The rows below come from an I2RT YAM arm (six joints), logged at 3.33 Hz.
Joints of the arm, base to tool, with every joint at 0 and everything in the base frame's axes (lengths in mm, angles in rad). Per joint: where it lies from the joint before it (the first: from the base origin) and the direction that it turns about. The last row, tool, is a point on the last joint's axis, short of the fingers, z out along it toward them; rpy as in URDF.
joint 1: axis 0 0 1 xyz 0.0 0.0 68.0
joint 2: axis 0 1 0 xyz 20.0 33.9 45.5
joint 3: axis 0 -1 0 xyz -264.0 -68.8 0.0
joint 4: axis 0 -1 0 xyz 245.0 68.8 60.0
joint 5: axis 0 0 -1 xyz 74.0 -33.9 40.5
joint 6: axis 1 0 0 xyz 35.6 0.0 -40.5
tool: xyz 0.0 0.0 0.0 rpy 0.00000 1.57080 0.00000
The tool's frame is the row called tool.
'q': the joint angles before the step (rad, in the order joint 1, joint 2, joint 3, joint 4, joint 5, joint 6). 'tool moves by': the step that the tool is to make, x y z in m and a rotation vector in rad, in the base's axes. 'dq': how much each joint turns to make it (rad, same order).
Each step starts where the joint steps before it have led.
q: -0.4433 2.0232 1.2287 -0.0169 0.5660 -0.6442
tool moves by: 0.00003 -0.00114 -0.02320 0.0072 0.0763 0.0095
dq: -0.0015 0.0569 -0.0030 0.0044 0.0122 -0.0307
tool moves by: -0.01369 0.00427 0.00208 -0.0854 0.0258 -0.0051
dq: -0.0001 -0.0474 -0.0888 0.0936 0.0691 -0.0673
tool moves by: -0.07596 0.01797 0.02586 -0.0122 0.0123 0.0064
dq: -0.0521 -0.3079 -0.3113 0.0370 -0.0291 -0.0661
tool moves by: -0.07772 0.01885 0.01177 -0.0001 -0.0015 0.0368
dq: -0.0905 -0.3317 -0.2839 0.0093 -0.0935 -0.1028
